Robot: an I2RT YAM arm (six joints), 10 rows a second.
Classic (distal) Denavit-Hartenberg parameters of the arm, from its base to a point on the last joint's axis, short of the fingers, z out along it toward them. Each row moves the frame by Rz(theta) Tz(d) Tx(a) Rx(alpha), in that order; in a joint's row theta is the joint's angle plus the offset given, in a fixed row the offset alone. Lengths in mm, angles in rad.
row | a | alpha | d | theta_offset
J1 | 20 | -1.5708 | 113.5 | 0
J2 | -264 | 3.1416 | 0 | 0
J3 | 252.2 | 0 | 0 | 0.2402
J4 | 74 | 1.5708 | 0 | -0.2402
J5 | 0 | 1.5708 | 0 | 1.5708
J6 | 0 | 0 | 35.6 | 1.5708
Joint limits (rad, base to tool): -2.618..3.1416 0..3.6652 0..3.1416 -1.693..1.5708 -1.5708..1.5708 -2.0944..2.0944
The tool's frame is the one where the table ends.
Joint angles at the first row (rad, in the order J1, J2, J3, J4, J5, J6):
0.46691, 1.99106, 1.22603, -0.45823, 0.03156, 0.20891
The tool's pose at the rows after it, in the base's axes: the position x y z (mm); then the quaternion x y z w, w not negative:
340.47 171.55 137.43 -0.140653 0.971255 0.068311 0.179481
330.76 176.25 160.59 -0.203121 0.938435 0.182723 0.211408
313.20 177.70 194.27 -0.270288 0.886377 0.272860 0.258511
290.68 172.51 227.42 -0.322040 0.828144 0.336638 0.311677
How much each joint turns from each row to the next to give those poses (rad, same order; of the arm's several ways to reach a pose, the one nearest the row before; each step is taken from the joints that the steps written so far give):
-0.00166, -0.04003, -0.00970, 0.00829, -0.04749, -0.02819
0.00177, -0.09285, -0.05743, 0.09658, -0.22407, -0.07614
0.00831, -0.13121, -0.06352, 0.07833, -0.18479, -0.07276
0.00392, -0.14825, -0.07440, 0.07772, -0.13952, -0.04510

